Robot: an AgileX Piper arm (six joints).
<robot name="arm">
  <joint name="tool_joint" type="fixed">
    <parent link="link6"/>
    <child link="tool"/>
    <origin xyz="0 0 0"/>
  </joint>
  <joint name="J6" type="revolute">
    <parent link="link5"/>
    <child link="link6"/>
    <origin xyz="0 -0.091 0" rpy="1.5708 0 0"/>
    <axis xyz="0 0 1"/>
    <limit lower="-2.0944" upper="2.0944"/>
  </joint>
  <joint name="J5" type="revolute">
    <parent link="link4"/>
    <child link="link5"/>
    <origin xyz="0 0 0" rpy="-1.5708 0 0"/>
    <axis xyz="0 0 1"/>
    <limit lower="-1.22" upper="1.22"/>
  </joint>
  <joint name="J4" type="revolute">
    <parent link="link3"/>
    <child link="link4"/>
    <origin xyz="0.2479 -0.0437 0" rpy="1.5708 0 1.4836"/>
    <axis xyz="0 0 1"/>
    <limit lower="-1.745" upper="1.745"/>
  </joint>
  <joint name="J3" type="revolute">
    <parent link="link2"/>
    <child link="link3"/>
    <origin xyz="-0.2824 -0.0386 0"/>
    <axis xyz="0 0 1"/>
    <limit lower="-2.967" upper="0"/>
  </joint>
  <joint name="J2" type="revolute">
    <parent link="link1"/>
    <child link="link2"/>
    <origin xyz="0 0 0" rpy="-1.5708 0 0"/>
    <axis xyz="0 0 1"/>
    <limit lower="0" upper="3.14"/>
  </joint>
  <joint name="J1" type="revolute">
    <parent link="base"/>
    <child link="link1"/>
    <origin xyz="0 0 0.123"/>
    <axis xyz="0 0 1"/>
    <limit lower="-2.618" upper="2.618"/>
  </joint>
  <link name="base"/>
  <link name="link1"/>
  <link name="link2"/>
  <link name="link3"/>
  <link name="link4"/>
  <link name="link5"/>
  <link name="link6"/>
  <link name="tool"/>
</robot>
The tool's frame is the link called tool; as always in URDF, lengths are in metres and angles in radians.
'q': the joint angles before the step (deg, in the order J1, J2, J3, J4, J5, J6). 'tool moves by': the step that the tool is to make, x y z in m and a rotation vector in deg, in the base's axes. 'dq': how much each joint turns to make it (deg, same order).
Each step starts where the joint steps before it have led.
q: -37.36, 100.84, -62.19, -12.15, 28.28, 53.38
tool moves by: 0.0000, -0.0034, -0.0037, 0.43, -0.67, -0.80
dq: -0.57, 0.70, -0.01, 0.81, -0.99, -0.06
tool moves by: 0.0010, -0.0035, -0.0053, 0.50, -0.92, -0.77
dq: -0.52, 1.00, 0.00, 1.08, -1.45, -0.17
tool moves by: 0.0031, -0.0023, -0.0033, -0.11, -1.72, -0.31
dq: -0.18, 0.79, -0.02, 1.08, -2.23, -0.22
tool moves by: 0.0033, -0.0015, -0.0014, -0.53, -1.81, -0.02
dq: -0.01, 0.50, 0.00, 0.75, -2.28, -0.18
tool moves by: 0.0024, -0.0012, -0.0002, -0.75, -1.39, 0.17
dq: 0.01, 0.26, 0.02, 0.21, -1.86, -0.09
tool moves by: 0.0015, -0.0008, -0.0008, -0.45, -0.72, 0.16
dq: 0.01, 0.26, 0.02, 0.04, -1.14, -0.06
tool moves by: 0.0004, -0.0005, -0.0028, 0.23, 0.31, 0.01
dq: -0.02, 0.46, -0.04, 0.01, -0.04, -0.04
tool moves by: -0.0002, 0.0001, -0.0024, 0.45, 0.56, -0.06
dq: 0.00, 0.32, -0.01, 0.07, 0.41, -0.04
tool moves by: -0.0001, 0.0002, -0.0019, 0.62, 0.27, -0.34
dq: -0.01, 0.26, -0.02, 0.40, 0.37, 0.06
